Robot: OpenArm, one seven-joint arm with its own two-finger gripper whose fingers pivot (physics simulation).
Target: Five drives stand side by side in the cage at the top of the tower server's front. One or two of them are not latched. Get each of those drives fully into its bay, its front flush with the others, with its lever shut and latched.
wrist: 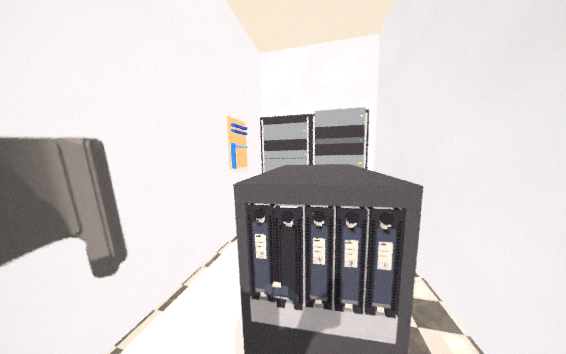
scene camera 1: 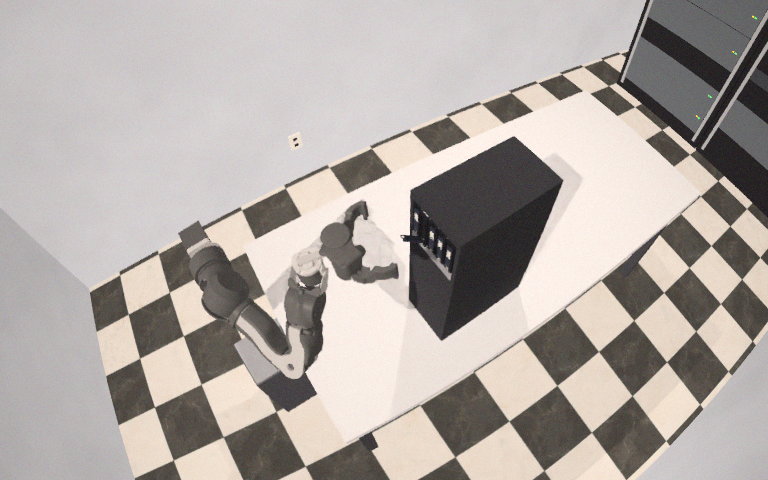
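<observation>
The black tower server (scene camera 1: 487,226) (wrist: 327,195) stands upright on the table, with five drives side by side in its top cage. The second drive from the left (wrist: 288,245) has its lever (scene camera 1: 408,238) (wrist: 280,291) swung out from the front, hinged low. The wrist view sees that lever nearly end-on. The other four, including the leftmost drive (wrist: 260,270), the middle drive (wrist: 319,280) and the rightmost drive (wrist: 384,285), show blue levers lying shut. Whether all fronts are flush is hard to tell. My gripper (scene camera 1: 382,242) is open and empty, a little in front of the cage, touching nothing.
The white table (scene camera 1: 600,141) carries the tower. A checkered floor (scene camera 1: 555,352) surrounds it. Equipment racks (scene camera 1: 697,70) (wrist: 312,145) stand beyond the table's far end, behind the tower. A pale wall (scene camera 1: 169,84) runs along one side, with an outlet (scene camera 1: 295,140).
</observation>
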